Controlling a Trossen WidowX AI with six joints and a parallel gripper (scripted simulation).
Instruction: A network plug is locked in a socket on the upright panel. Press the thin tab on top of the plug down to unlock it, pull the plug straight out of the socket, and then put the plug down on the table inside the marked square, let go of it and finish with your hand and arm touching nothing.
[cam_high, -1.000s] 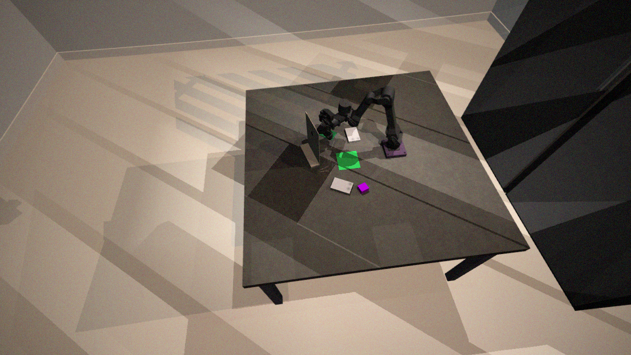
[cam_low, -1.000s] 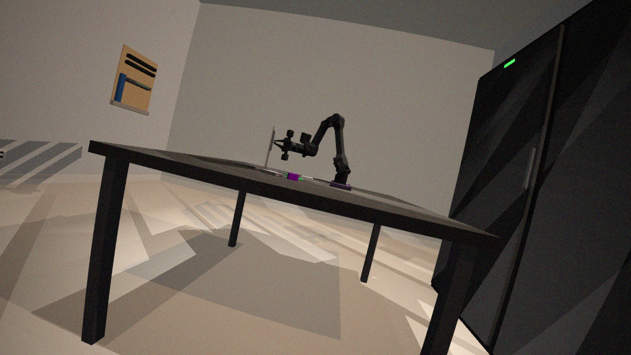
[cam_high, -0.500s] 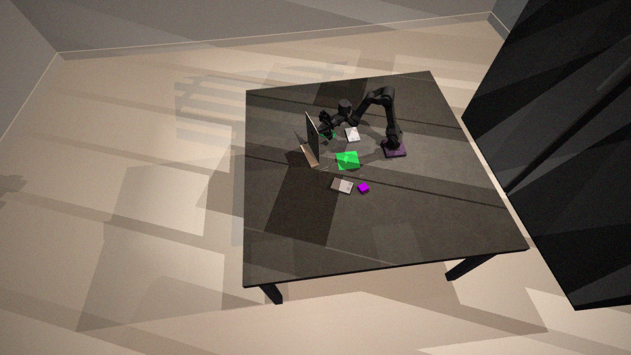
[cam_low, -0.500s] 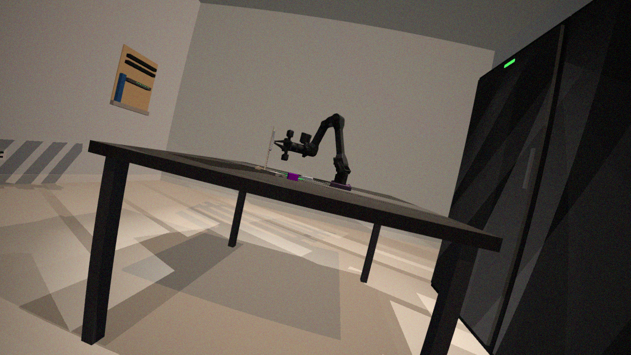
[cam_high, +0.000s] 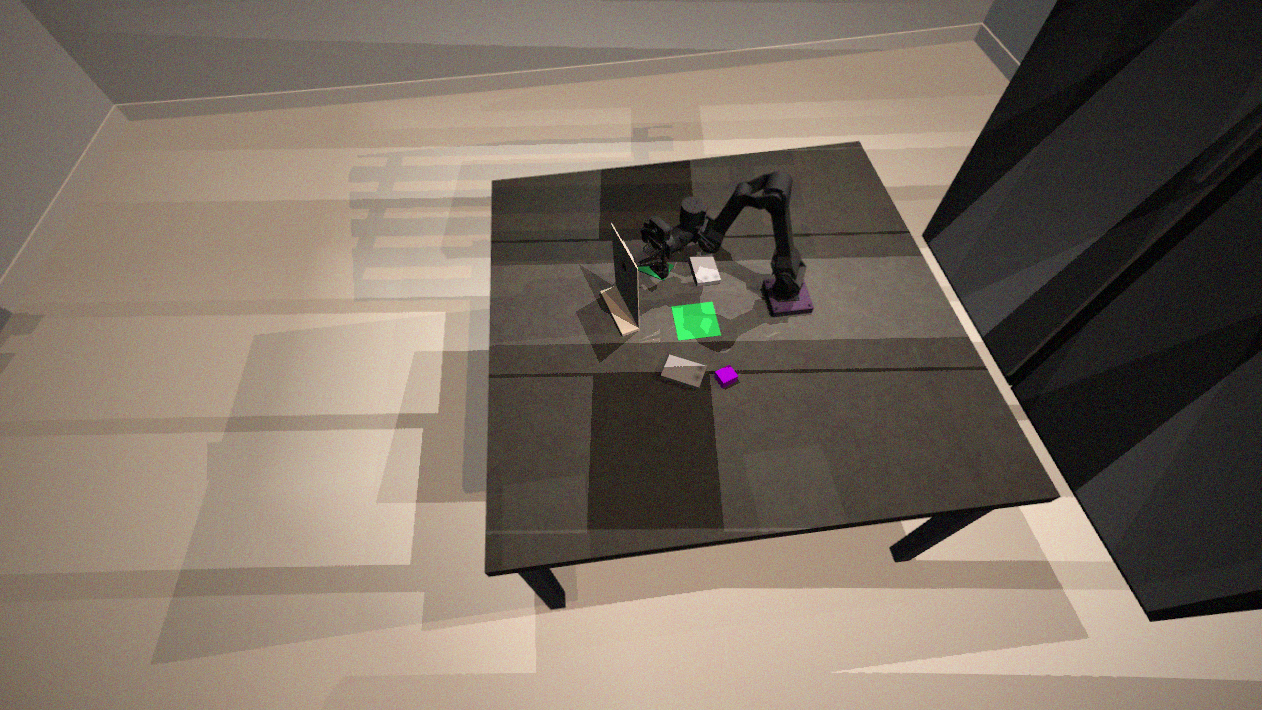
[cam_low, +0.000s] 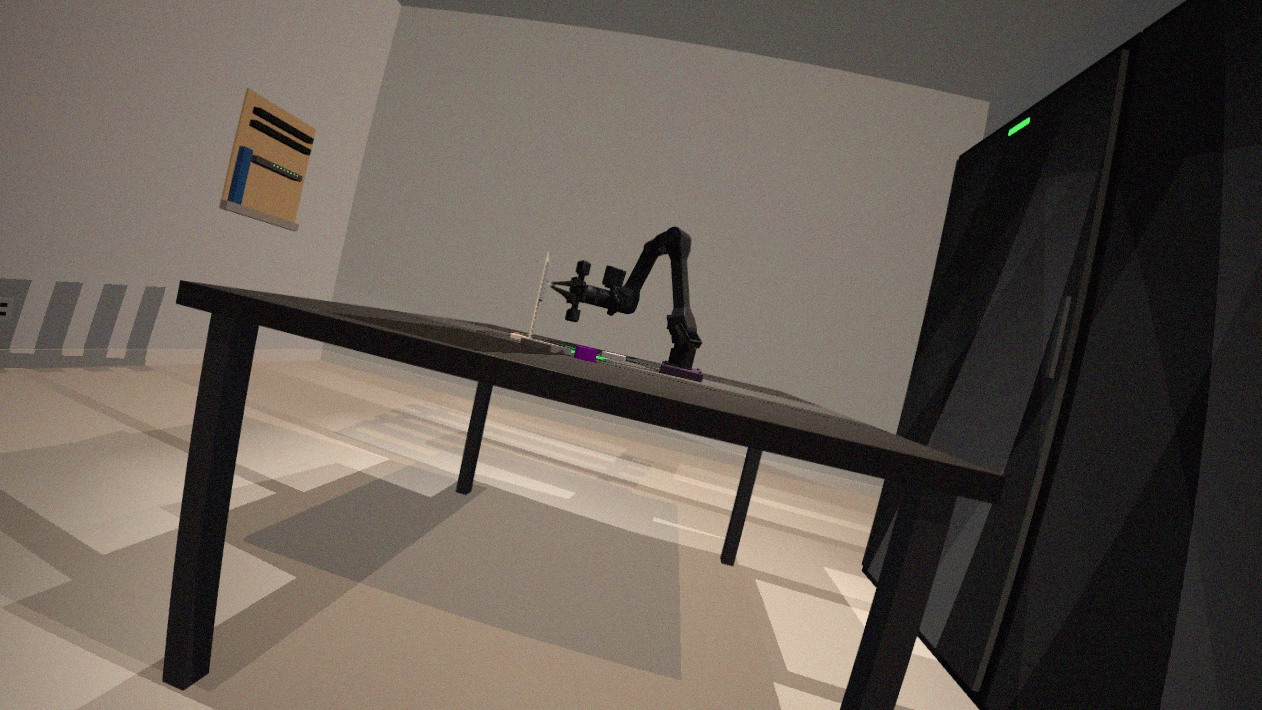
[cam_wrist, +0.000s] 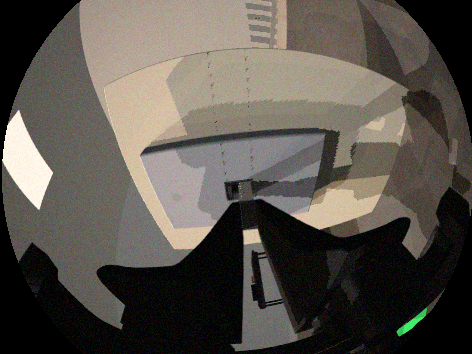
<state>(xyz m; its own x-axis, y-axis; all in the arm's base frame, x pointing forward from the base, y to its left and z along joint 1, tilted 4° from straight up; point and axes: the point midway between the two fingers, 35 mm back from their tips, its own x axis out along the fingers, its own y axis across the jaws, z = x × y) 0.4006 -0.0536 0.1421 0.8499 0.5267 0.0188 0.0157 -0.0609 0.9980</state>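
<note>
My gripper tip is now 18 cm above the green marked square, 16 cm past it and 8 cm to the right of it. From my gripper tip the other things lie so: purple cube 27 cm to the left, 21 cm behind, 16 cm below; upright panel 6 cm below, 3 cm ahead, 1 cm to the left; network plug 1 cm ahead.
</note>
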